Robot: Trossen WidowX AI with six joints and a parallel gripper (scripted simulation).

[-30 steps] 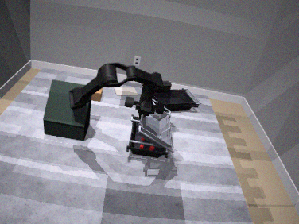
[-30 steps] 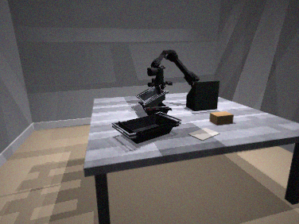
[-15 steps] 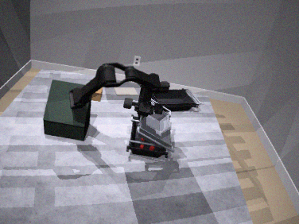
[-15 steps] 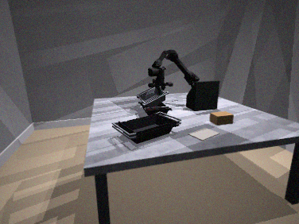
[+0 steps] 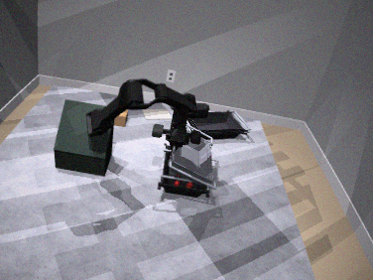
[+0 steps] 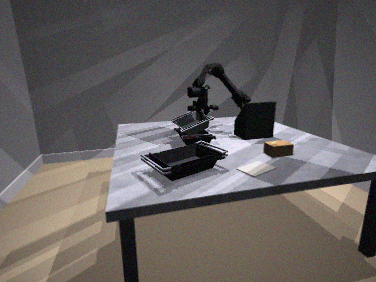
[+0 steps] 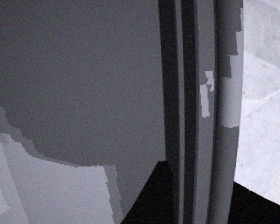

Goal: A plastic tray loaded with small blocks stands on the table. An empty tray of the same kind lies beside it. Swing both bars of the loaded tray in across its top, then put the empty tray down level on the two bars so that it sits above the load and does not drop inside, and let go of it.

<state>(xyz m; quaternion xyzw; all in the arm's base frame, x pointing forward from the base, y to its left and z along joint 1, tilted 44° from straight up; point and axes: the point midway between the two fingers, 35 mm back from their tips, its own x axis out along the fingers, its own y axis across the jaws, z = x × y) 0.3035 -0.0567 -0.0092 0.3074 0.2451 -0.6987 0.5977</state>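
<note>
Now: the loaded tray 80 mm ahead of my gripper tip, 10 mm to the right of it and 10 mm above it. Also, from my gripper tip: brown block 380 mm to the left, 260 mm behind, 90 mm below; flat white card 500 mm to the left, 120 mm below, 30 mm behind.
</note>
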